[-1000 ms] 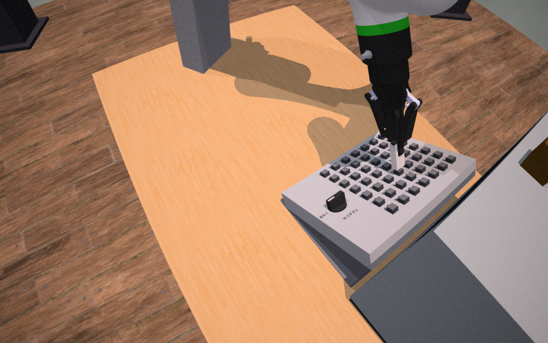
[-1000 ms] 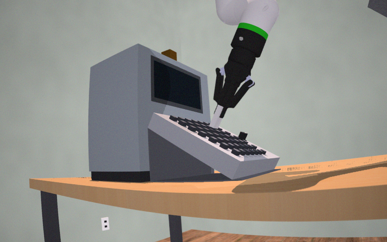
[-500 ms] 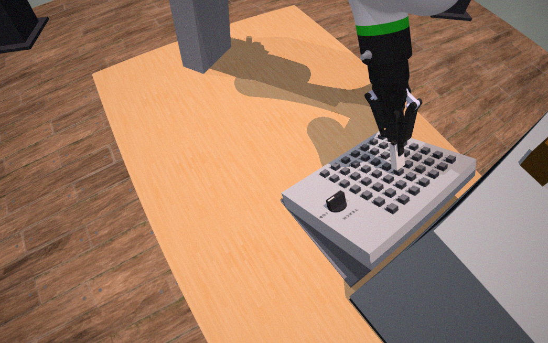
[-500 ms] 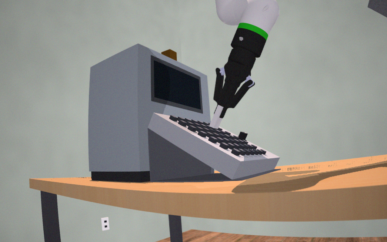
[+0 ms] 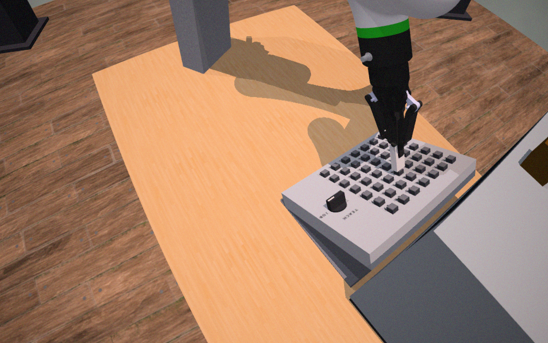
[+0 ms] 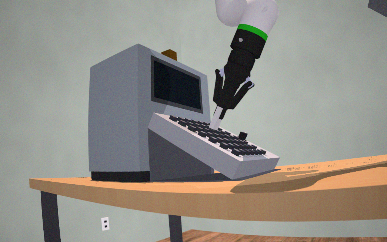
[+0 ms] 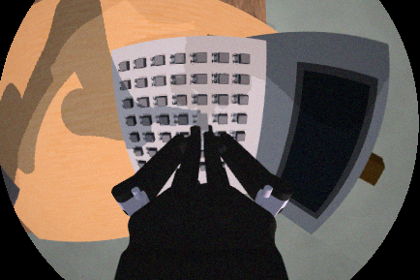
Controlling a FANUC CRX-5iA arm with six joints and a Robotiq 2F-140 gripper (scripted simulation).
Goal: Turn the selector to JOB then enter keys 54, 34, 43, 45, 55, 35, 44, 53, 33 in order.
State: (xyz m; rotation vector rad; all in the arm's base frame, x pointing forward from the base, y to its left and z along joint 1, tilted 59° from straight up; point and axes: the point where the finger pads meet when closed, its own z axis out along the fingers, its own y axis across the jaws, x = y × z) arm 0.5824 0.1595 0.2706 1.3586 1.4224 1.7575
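My gripper is now 20 mm past the key, 30 mm to the right of it and 50 mm above it. From my hand the other things lie so: black selector knob 80 mm ahead, 150 mm to the right, 40 mm below; then grey keypad panel 40 mm ahead, 30 mm to the right, 90 mm below.
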